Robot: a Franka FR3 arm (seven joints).
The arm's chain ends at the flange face. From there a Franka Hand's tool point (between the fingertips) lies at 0.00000 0.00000 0.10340 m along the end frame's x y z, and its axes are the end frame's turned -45 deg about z.
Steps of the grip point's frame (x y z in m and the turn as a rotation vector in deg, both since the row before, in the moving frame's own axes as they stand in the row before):
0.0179, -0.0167, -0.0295, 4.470, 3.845, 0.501
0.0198, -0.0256, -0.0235, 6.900, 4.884, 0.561
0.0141, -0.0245, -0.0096, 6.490, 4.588, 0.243
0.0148, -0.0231, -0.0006, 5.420, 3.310, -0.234
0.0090, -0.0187, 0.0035, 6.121, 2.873, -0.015
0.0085, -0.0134, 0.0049, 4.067, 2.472, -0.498
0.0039, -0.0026, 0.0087, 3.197, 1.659, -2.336
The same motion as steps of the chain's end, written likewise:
0.0016, -0.0139, -0.0290, 5.880, -0.442, 0.501
-0.0016, -0.0171, -0.0224, 8.333, -1.426, 0.561
-0.0050, -0.0132, -0.0086, 7.833, -1.345, 0.243
-0.0032, -0.0157, 0.0000, 6.173, -1.492, -0.234
-0.0027, -0.0081, 0.0042, 6.360, -2.297, -0.015
-0.0014, -0.0072, 0.0053, 4.624, -1.128, -0.498
0.0030, 0.0016, 0.0089, 3.434, -1.088, -2.336

